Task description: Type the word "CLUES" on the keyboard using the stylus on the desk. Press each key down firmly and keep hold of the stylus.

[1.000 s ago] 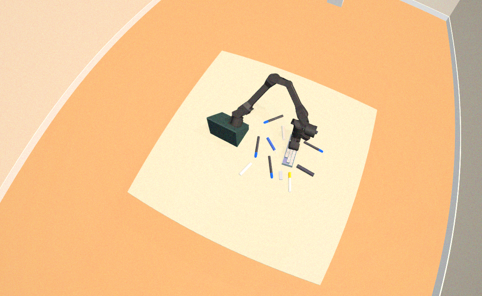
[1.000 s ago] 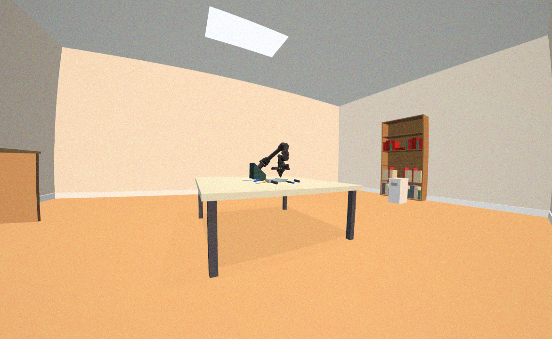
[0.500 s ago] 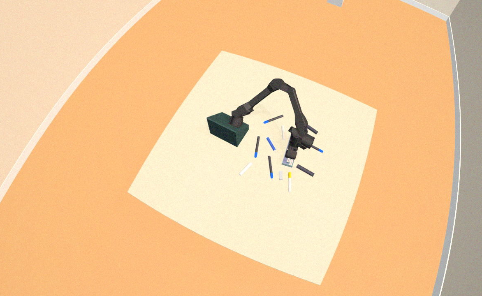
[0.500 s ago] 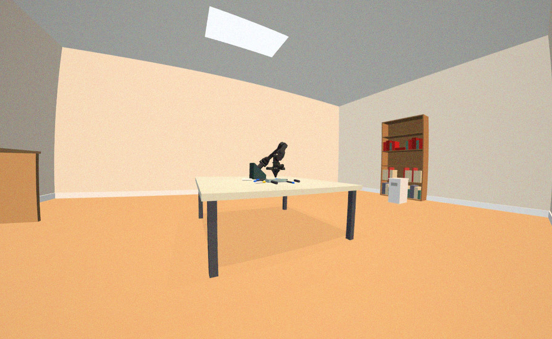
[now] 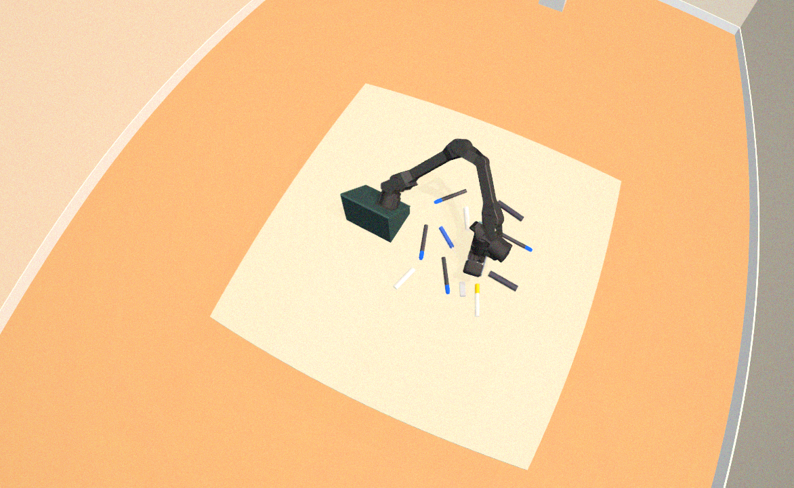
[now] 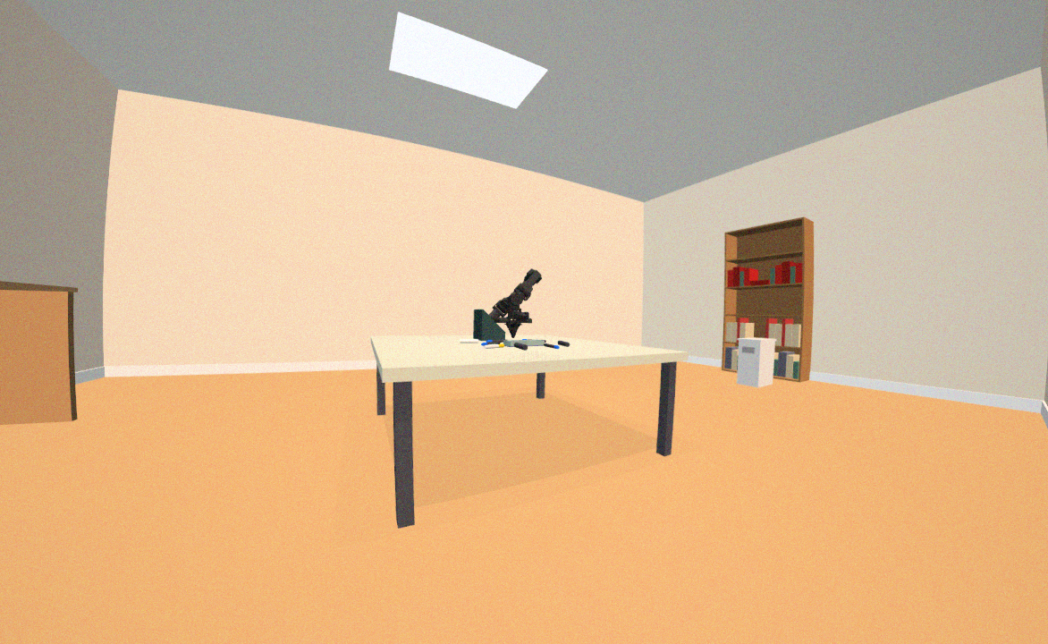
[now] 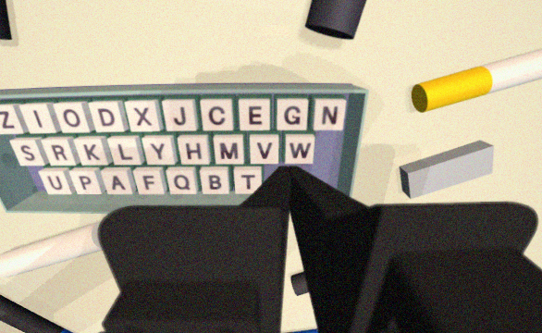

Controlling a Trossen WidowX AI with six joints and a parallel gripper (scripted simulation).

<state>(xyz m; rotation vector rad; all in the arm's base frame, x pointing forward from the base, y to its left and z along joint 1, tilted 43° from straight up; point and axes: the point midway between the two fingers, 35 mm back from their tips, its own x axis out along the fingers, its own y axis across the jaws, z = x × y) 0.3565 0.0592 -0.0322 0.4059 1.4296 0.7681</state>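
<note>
My gripper tip is 110 mm past the stylus, 30 mm above it and 20 mm to the right of it. From my gripper tip the other things lie so: stylus tip (90 mm behind, 30 mm below).
</note>
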